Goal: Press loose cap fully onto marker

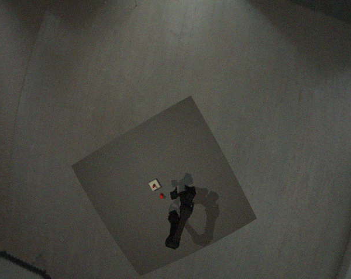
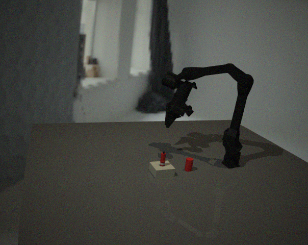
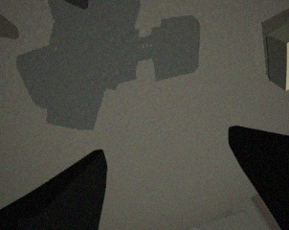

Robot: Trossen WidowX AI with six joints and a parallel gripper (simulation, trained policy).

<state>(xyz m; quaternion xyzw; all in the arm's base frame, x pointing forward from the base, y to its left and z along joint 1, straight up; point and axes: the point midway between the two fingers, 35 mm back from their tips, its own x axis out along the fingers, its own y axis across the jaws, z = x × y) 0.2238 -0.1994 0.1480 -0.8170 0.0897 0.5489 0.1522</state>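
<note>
Right now the red cap is 2 cm behind my gripper tip, 20 cm to the left of it and 9 cm below it. Also, from my gripper tip: holder block (9 cm ahead, 20 cm to the left, 10 cm below); then red marker (9 cm ahead, 20 cm to the left, 5 cm below).
</note>
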